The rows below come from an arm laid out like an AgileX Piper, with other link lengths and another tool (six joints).
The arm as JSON. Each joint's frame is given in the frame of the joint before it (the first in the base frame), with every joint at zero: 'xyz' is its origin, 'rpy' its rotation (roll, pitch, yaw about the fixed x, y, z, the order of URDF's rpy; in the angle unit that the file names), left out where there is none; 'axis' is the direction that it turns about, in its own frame. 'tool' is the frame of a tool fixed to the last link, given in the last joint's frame.
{
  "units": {
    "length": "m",
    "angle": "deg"
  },
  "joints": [
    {
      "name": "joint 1",
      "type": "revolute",
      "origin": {
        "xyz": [
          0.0,
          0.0,
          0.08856
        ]
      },
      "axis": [
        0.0,
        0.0,
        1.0
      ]
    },
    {
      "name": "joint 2",
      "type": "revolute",
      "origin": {
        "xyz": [
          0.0,
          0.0,
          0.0
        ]
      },
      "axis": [
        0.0,
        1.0,
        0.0
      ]
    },
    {
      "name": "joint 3",
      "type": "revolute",
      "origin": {
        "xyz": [
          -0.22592,
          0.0,
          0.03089
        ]
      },
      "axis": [
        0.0,
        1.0,
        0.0
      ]
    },
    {
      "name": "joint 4",
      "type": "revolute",
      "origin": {
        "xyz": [
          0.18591,
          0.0,
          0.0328
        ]
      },
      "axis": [
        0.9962,
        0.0,
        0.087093
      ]
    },
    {
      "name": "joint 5",
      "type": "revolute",
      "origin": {
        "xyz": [
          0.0,
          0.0,
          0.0
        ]
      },
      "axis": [
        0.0,
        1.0,
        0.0
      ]
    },
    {
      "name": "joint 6",
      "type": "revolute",
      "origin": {
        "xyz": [
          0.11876,
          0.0,
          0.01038
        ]
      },
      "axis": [
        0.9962,
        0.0,
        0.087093
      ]
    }
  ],
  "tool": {
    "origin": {
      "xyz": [
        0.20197,
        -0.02,
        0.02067
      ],
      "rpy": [
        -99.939,
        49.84,
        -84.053
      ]
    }
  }
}
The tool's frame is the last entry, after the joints.
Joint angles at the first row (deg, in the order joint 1, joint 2, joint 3, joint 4, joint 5, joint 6):
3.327 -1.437 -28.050 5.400 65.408 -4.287
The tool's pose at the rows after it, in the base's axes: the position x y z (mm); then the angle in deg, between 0 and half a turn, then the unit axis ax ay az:
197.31 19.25 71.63 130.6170 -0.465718 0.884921 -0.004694
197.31 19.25 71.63 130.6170 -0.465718 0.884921 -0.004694
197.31 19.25 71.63 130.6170 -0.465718 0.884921 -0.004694
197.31 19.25 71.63 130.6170 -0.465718 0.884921 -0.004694
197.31 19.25 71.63 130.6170 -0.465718 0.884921 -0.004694
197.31 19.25 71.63 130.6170 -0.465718 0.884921 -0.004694
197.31 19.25 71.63 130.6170 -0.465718 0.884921 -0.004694
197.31 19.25 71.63 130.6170 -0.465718 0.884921 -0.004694
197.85 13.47 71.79 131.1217 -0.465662 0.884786 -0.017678
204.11 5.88 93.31 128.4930 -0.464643 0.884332 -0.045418
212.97 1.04 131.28 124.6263 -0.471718 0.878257 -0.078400
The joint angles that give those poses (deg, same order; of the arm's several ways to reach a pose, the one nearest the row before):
3.327 -1.437 -28.050 5.400 65.408 -4.287
3.327 -1.437 -28.050 5.400 65.408 -4.287
3.327 -1.437 -28.050 5.400 65.408 -4.287
3.327 -1.437 -28.050 5.400 65.408 -4.287
3.327 -1.437 -28.050 5.400 65.408 -4.287
3.327 -1.437 -28.050 5.400 65.408 -4.287
3.327 -1.437 -28.050 5.400 65.408 -4.287
3.327 -1.437 -28.050 5.400 65.408 -4.287
2.820 -1.439 -28.049 4.595 65.408 -5.062
1.922 -1.439 -29.690 3.723 63.571 -5.695
1.699 0.547 -33.412 2.938 60.331 -6.636

